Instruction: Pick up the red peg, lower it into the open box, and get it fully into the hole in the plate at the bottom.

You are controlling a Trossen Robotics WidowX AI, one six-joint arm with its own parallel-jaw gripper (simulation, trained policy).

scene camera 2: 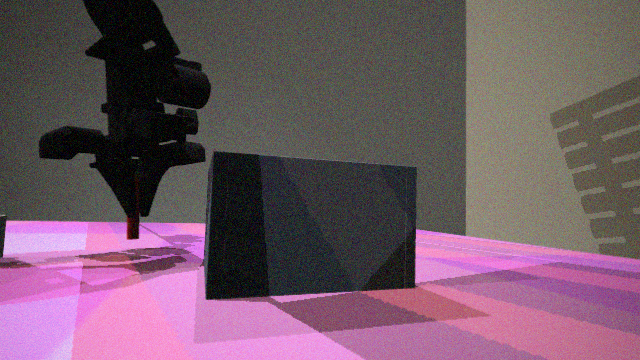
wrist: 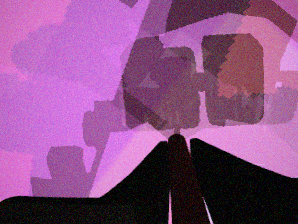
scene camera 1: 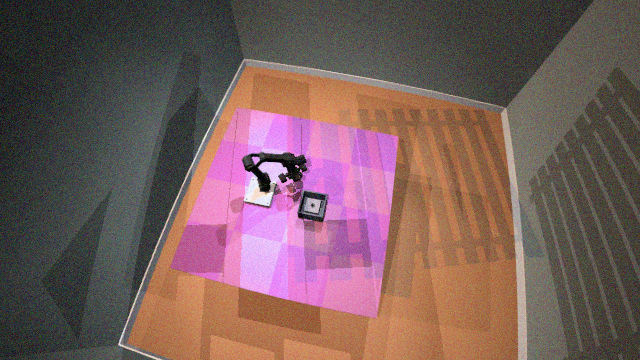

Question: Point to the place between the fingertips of the gripper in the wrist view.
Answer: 178, 146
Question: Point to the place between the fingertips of the gripper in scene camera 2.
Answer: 138, 217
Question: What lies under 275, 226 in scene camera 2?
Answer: A dark box.
